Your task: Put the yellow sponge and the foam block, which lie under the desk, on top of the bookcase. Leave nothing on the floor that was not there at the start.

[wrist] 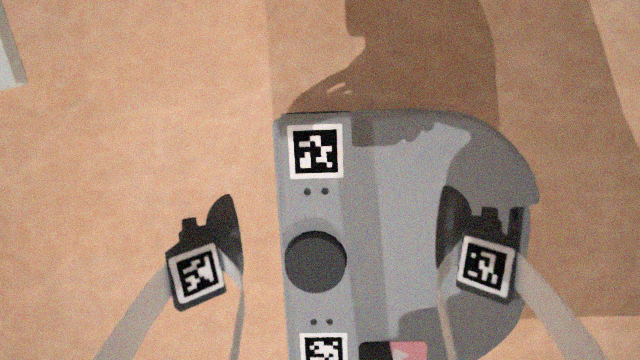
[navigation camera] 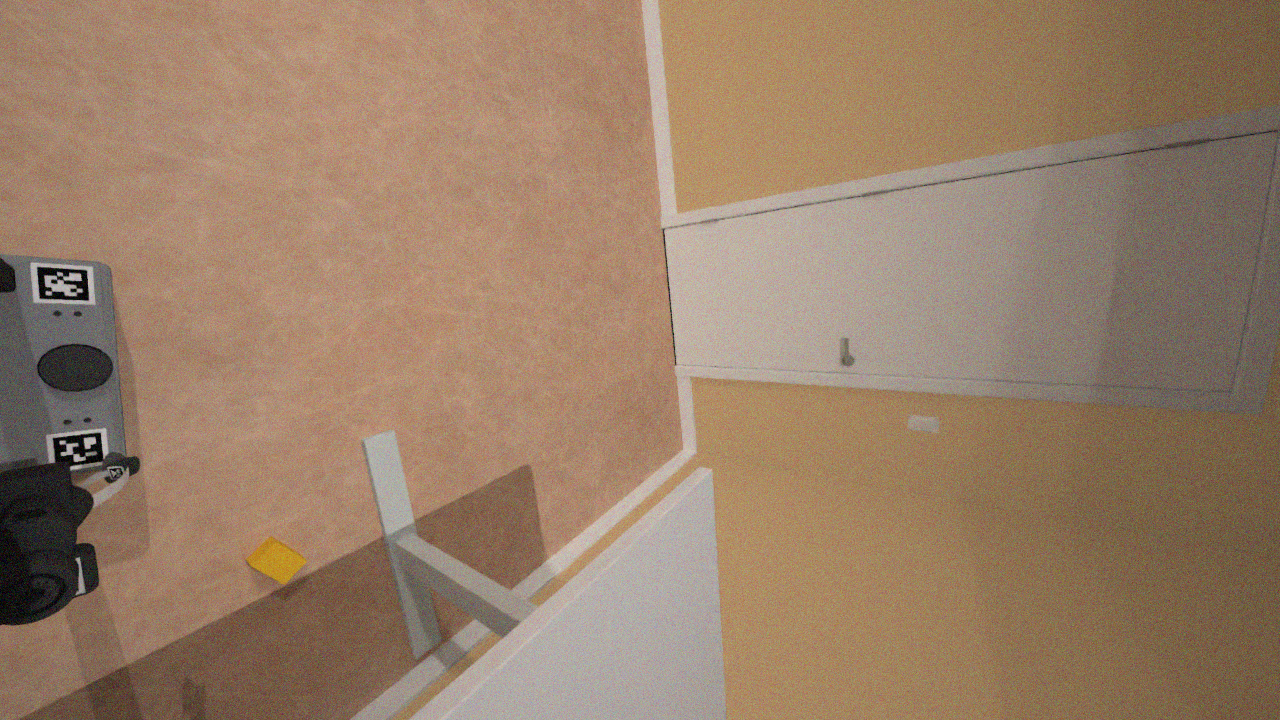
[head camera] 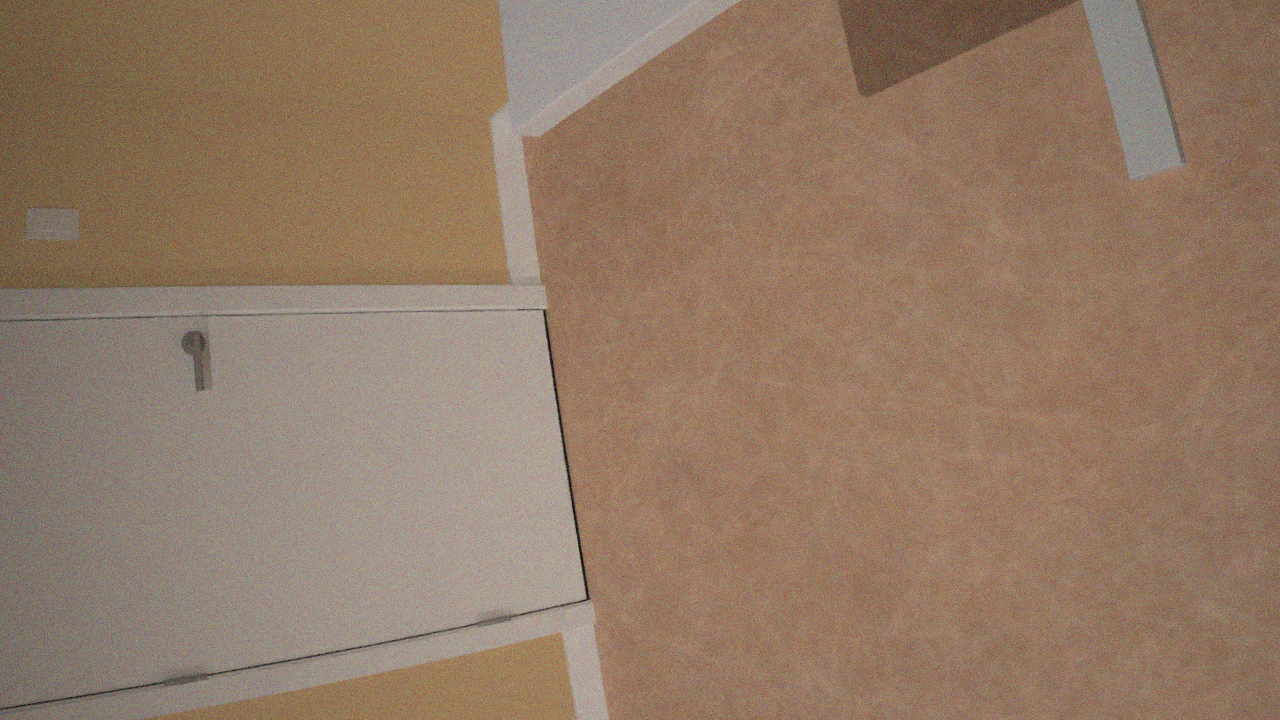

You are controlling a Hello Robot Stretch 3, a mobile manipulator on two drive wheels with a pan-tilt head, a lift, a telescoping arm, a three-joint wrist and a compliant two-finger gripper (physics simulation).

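Seen in the pictures: gripper, fingertip midpoint: (wrist: 336, 218); robot's base, link origin: (wrist: 322, 216) (navigation camera: 74, 363).
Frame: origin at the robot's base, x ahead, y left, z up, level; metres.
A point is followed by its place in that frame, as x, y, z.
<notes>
A small yellow-orange block (navigation camera: 276, 560) {0.257, -0.466, 0.045} lies on the floor in the navigation view, beside the shadow at the desk. I cannot tell whether it is the sponge or the foam block. The white desk (navigation camera: 644, 608) {0.436, -0.307, 0.950} is at the lower middle of that view. One desk foot also shows in the head view (head camera: 1134, 89) at the upper right. My gripper (wrist: 336, 218) {-0.023, -0.123, 0.364} is open and empty, its fingers wide apart above my own grey base. In the navigation view it is partly hidden by the dark wrist. The bookcase and the second object do not show.
My base (navigation camera: 74, 313) {0.006, 0.086, 0.157} (wrist: 320, 210) {-0.004, -0.062, 0.160} is at the left of the navigation view. The desk's grey foot bar (navigation camera: 386, 474) lies close to the yellow-orange block. A white door (head camera: 358, 465) {2.041, 0.215, 0.568} (navigation camera: 966, 286) {2.039, 0.226, 1.343} stands in the yellow wall, and skirting runs along the floor's edge.
</notes>
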